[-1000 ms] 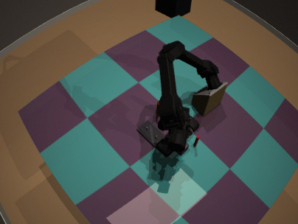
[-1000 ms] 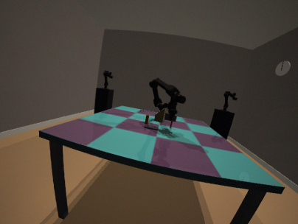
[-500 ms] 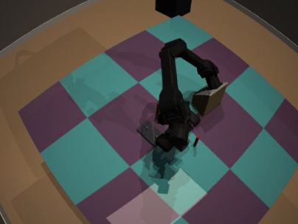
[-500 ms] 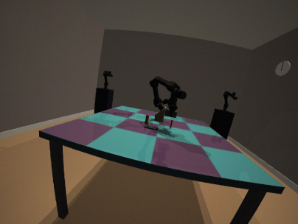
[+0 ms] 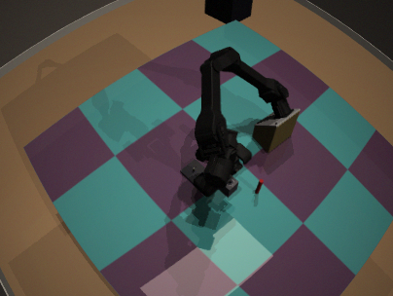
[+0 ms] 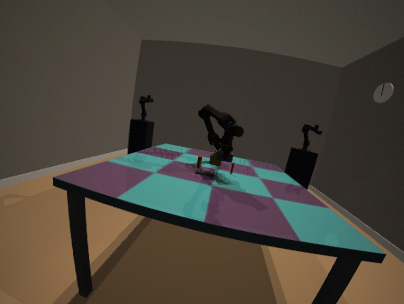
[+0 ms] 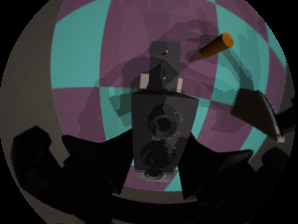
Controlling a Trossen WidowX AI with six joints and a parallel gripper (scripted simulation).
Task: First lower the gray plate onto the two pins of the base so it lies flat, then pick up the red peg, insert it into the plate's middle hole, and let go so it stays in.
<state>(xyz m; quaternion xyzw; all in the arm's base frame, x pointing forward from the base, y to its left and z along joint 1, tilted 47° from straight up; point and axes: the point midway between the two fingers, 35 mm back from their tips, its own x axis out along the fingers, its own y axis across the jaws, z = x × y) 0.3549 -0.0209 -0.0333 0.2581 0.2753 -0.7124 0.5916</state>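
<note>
Now: gripper tip 11 cm above the base, 10 cm to the left of it and 2 cm past it. From my gripper tip the other things lie so: gray plate (3 cm above); red peg (11 cm behind, 8 cm to the left, 7 cm below); orange peg-like object (15 cm to the right, 12 cm behind, 7 cm below).
</note>
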